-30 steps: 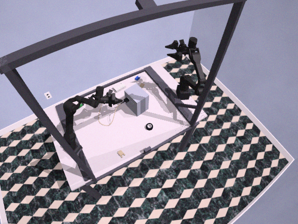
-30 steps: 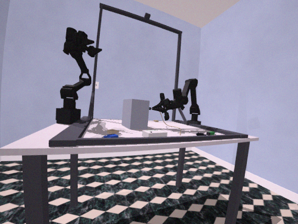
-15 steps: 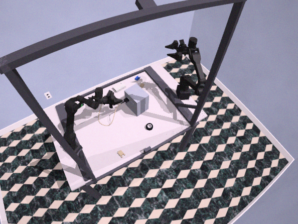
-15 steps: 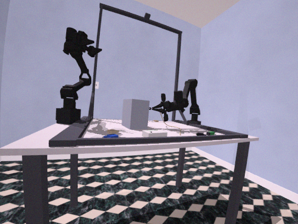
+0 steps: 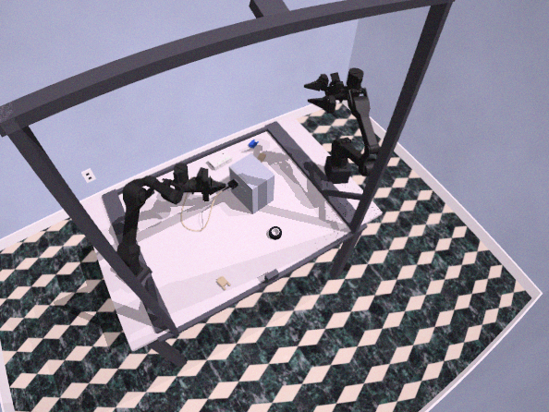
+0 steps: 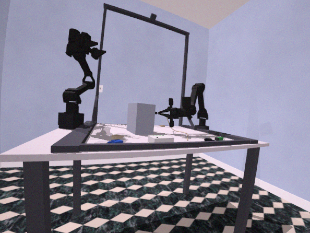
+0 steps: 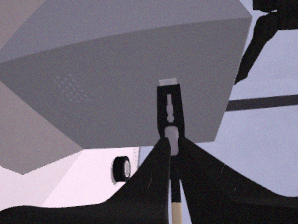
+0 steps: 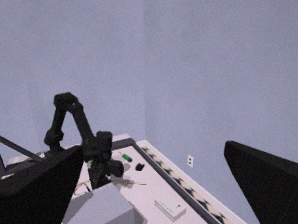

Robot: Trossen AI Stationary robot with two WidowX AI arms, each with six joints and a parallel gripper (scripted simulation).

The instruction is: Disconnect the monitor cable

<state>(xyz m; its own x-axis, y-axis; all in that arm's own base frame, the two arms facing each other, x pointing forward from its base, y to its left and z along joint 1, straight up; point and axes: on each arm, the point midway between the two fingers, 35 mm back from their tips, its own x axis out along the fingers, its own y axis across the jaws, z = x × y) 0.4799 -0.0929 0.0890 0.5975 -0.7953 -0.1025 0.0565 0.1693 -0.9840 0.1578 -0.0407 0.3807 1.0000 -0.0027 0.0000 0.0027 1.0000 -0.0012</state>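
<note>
Right now my left hand is 14 cm to the left of the grey box, 4 cm past it and 4 cm above it.
</note>
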